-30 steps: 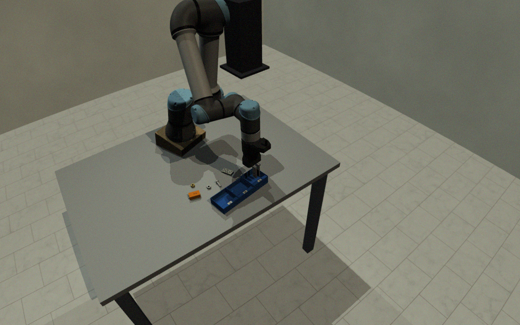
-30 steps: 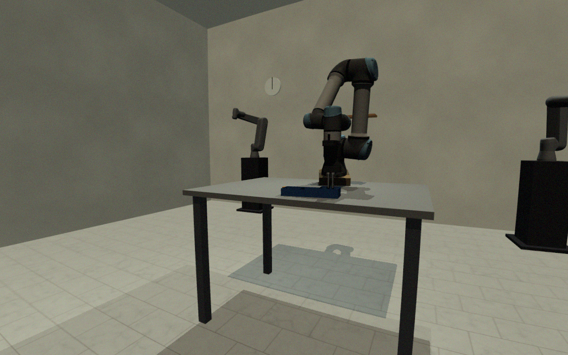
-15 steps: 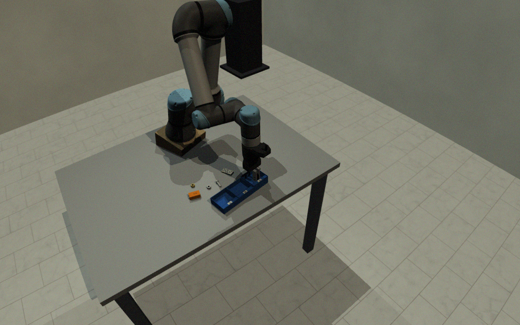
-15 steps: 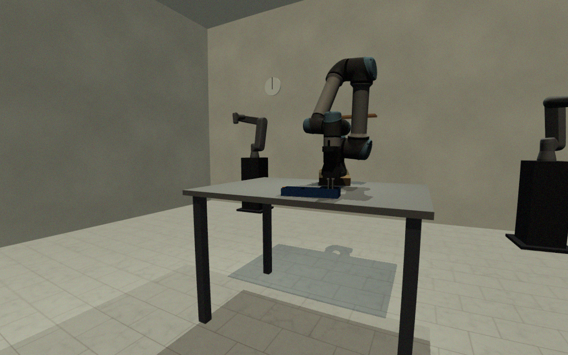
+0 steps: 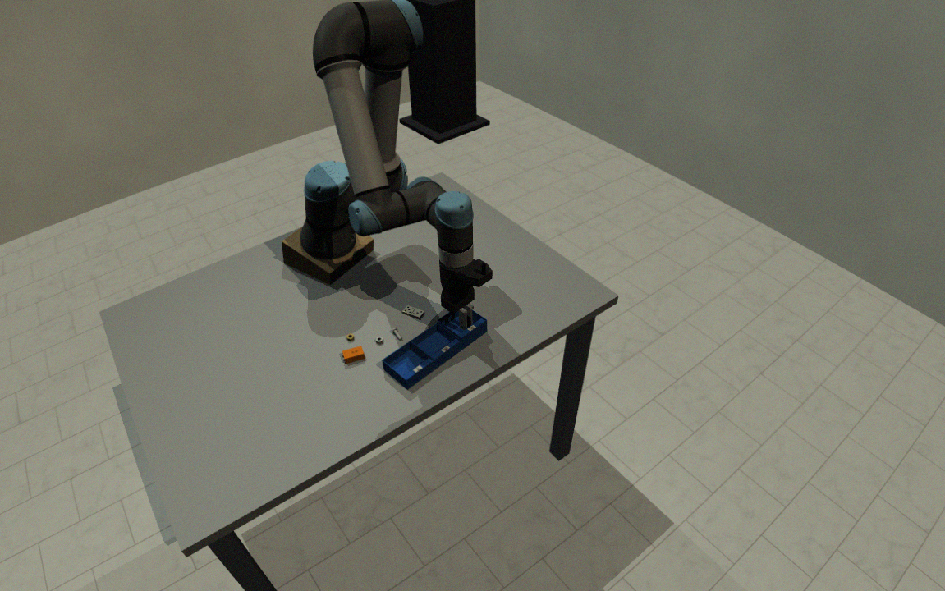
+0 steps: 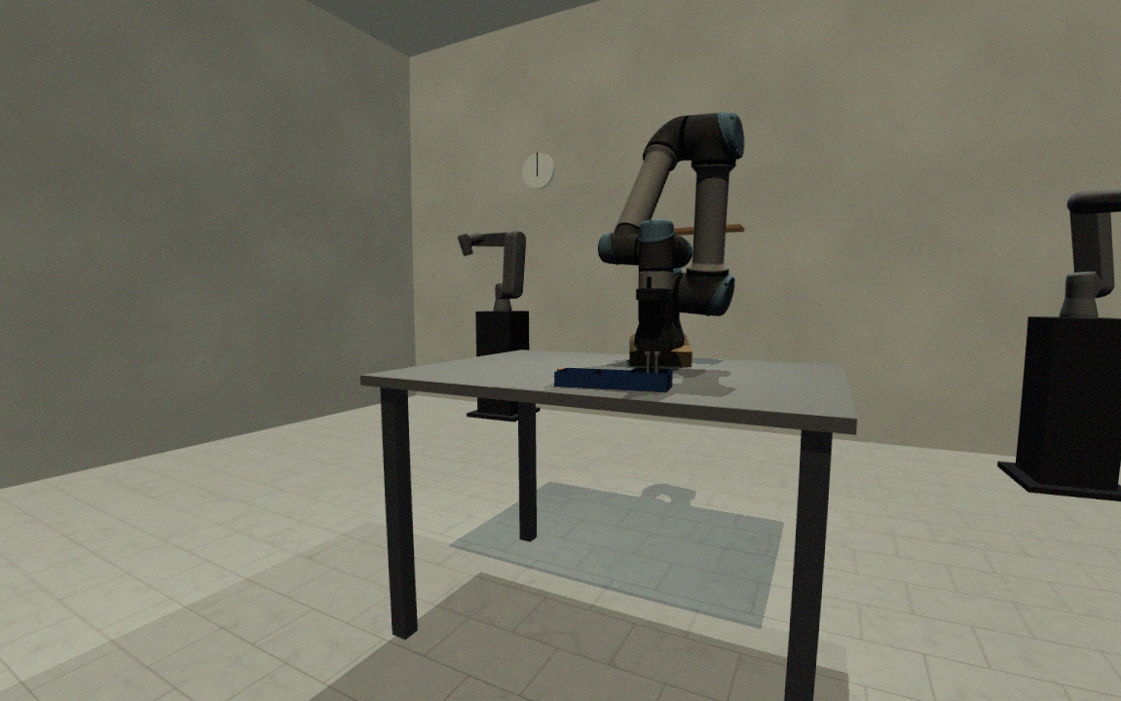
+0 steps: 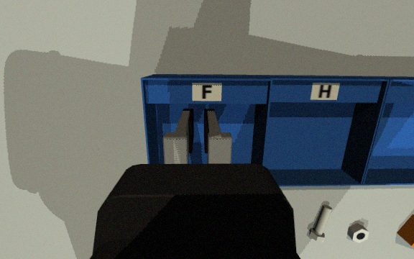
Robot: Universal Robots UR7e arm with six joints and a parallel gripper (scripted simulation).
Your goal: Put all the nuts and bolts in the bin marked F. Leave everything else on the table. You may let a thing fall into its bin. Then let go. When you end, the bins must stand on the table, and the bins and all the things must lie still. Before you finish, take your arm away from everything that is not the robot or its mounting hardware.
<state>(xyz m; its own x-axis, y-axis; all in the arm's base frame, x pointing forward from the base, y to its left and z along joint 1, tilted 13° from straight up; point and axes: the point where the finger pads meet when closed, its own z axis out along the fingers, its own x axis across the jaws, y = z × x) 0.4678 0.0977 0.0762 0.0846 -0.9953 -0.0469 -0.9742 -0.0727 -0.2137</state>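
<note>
Now: the brass nut 23 cm to the right of my hand, 16 cm behind it and 3 cm below it. The rest, counted from my hand: grey bolt: 13 cm to the right, 10 cm behind, 3 cm below; white domino: 14 cm behind, 6 cm to the right, 3 cm below; blue bin row: 9 cm to the right, 2 cm below.
</note>
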